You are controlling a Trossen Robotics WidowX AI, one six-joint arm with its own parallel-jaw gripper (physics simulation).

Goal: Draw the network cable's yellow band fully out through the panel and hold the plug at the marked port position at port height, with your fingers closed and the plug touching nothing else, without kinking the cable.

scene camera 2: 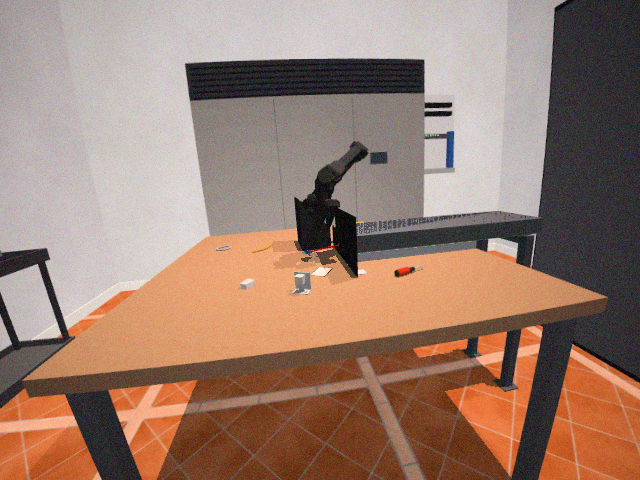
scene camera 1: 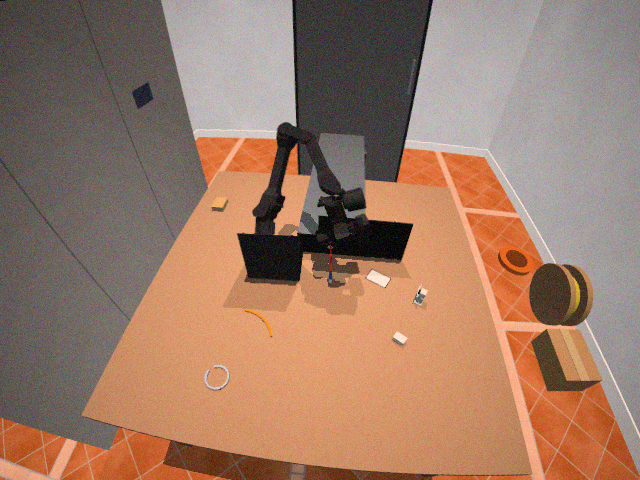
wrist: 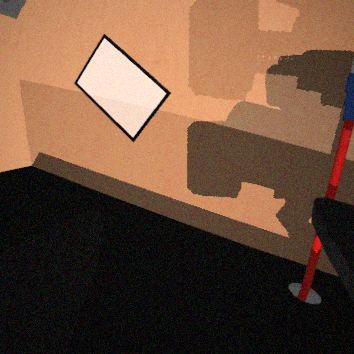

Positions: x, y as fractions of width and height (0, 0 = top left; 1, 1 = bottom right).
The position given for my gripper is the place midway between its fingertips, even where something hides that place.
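Scene camera 2: my gripper (scene camera 2: 0.51, 0.48). Wrist view: gripper (wrist: 0.59, 0.61), white card (wrist: 0.32, 0.23).
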